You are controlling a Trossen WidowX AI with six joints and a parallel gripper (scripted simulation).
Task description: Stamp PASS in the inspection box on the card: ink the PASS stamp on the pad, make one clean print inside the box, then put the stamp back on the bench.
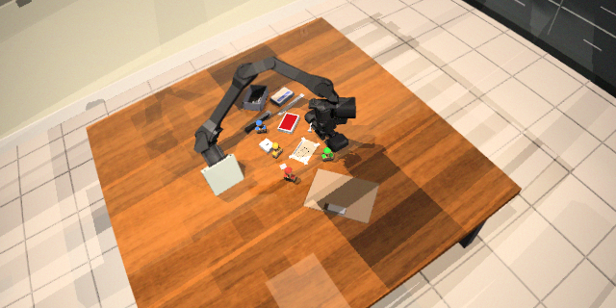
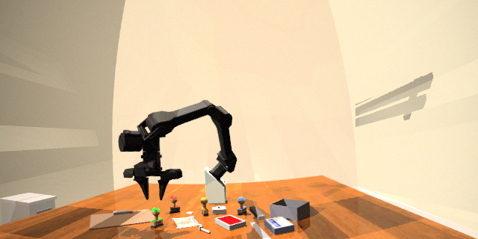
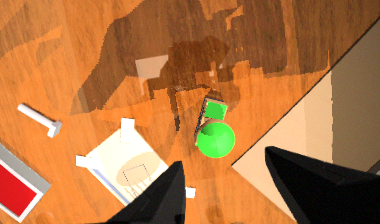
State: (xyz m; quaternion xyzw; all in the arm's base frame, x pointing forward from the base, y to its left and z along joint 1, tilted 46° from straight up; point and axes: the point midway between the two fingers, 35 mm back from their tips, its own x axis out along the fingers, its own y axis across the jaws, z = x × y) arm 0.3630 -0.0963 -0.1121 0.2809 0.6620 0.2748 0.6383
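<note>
Now: the green-knobbed stamp 70 mm below my gripper tip. From my gripper tip the other things lie so: red-knobbed stamp: 160 mm behind, 10 mm to the left, 70 mm below; bolt: 20 mm ahead, 160 mm to the left, 80 mm below; white card: 50 mm behind, 80 mm to the left, 90 mm below.
</note>
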